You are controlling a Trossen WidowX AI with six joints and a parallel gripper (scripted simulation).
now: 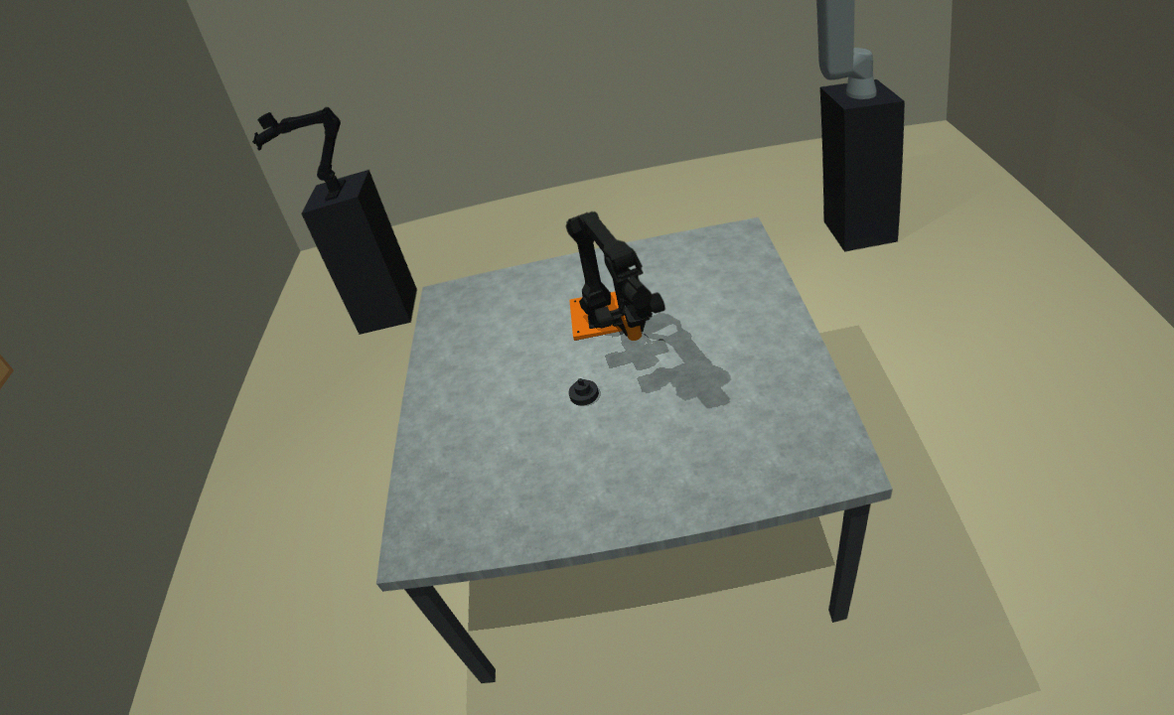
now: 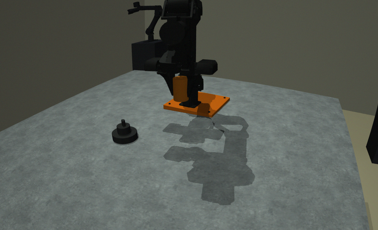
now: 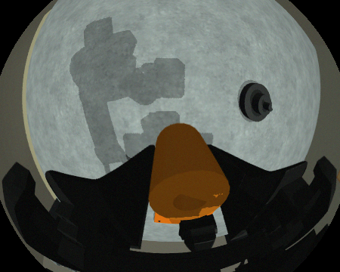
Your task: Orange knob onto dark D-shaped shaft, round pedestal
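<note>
My gripper tip is now 180 mm to the left of the round pedestal, 110 mm above it and 50 mm short of it. Round my gripper tip: orange knob: 20 mm above.
</note>
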